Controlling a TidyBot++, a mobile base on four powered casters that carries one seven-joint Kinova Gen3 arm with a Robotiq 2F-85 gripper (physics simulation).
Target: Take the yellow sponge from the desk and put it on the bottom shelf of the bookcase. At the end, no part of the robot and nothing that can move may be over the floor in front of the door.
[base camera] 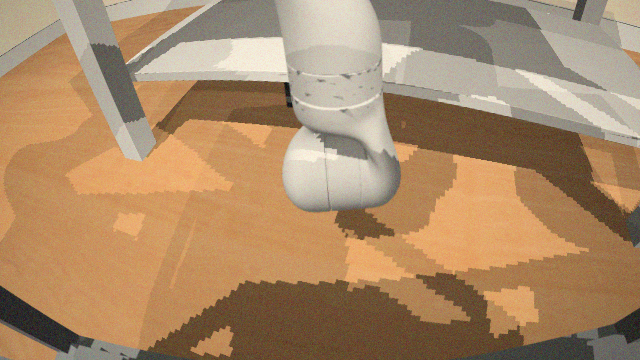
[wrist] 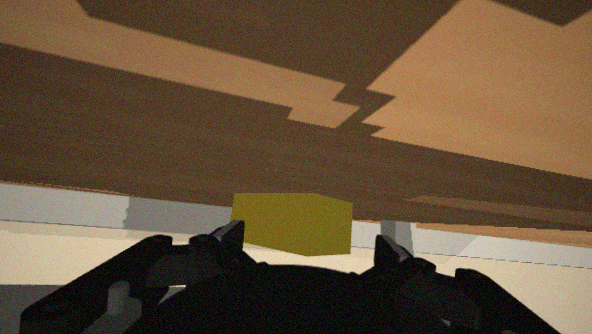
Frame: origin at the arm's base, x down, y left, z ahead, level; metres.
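Where they show: gripper, between the fingertips: (wrist: 307, 242).
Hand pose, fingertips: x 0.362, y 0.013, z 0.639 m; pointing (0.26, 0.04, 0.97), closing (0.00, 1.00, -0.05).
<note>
After its pixels a point has its place.
The yellow sponge (wrist: 295, 222) @[y 0.003, x 0.374, z 0.663 m] shows as a yellow block in the wrist view, just past the fingertips. My gripper (wrist: 307, 242) @[y 0.013, x 0.362, z 0.639 m] is open and holds nothing. The left fingertip overlaps the sponge's left edge in that view, and a gap shows between the sponge and the right fingertip. What the sponge rests on is hidden. In the base camera view my pale arm hangs down at the centre, and a small black part (base camera: 288, 95) of the gripper shows beside it; the rest is hidden. The sponge does not show there, and I cannot make out the bookcase.
A grey-white board (base camera: 210, 72) @[y 0.163, x 0.249, z 0.493 m] runs behind the arm, above the wooden floor (base camera: 280, 240) @[y 0.074, x 0.396, z 0.338 m]. A pale post (base camera: 112, 80) @[y 0.336, x 0.234, z 0.504 m] stands at the left. Dark parts show at the base view's lower corners. In the wrist view a grey post (wrist: 395, 232) @[y 0.203, x 0.373, z 0.974 m] and a pale wall (wrist: 540, 295) @[y 1.025, x 0.185, z 1.572 m] show beyond the gripper.
</note>
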